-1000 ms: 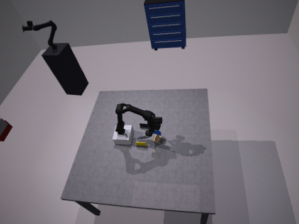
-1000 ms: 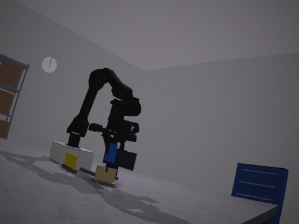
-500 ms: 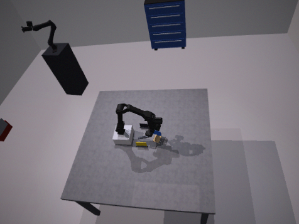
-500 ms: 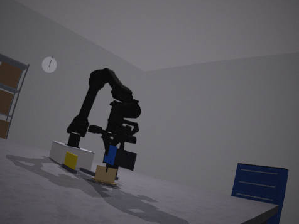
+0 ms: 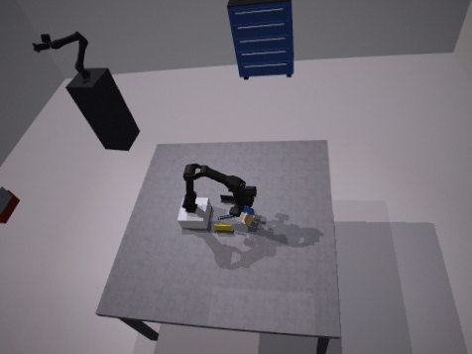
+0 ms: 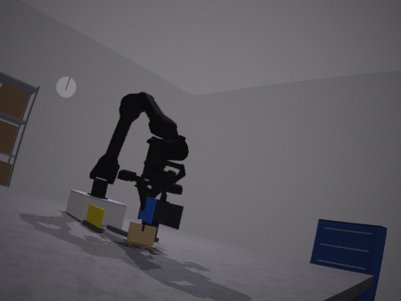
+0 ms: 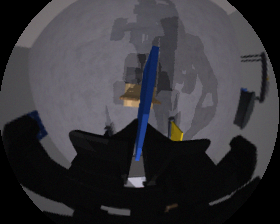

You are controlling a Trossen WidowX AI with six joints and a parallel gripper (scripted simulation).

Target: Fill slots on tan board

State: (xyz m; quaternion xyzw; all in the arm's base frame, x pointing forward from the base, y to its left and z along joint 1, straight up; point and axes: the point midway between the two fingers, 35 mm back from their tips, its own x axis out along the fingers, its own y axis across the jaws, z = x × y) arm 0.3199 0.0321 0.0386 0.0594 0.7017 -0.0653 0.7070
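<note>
The tan board lies 2 cm ahead of my gripper tip and 7 cm below it. Also, from my gripper tip: blue board 2 cm ahead; then black board 13 cm behind, 10 cm to the left, 7 cm below; then yellow board 10 cm behind, 11 cm to the right, 7 cm below.
</note>
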